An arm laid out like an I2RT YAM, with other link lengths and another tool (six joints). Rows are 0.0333 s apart.
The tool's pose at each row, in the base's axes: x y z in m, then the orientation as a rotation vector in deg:
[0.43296, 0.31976, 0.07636, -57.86, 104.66, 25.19]
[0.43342, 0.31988, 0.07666, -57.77, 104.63, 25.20]
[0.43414, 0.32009, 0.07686, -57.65, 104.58, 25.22]
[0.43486, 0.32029, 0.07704, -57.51, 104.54, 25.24]
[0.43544, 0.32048, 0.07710, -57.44, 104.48, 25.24]
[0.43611, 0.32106, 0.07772, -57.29, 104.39, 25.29]
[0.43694, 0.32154, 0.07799, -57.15, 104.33, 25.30]
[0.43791, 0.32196, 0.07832, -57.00, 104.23, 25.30]
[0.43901, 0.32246, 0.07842, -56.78, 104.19, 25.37]
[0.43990, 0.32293, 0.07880, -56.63, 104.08, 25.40]
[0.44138, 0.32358, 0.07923, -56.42, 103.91, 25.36]
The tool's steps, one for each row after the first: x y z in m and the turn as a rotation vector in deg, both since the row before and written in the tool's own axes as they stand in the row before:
[-0.00040, -0.00033, 0.00020, 0.04, -0.06, 0.04]
[-0.00040, -0.00047, 0.00046, 0.06, -0.09, 0.05]
[-0.00038, -0.00048, 0.00047, 0.06, -0.09, 0.07]
[-0.00025, -0.00036, 0.00044, 0.04, -0.08, 0.01]
[-0.00093, -0.00027, 0.00049, 0.05, -0.15, 0.06]
[-0.00060, -0.00041, 0.00068, 0.07, -0.11, 0.06]
[-0.00066, -0.00056, 0.00070, 0.09, -0.14, 0.04]
[-0.00051, -0.00058, 0.00093, 0.07, -0.14, 0.14]
[-0.00070, -0.00047, 0.00066, 0.07, -0.16, 0.05]
[-0.00093, -0.00083, 0.00111, 0.15, -0.22, 0.02]

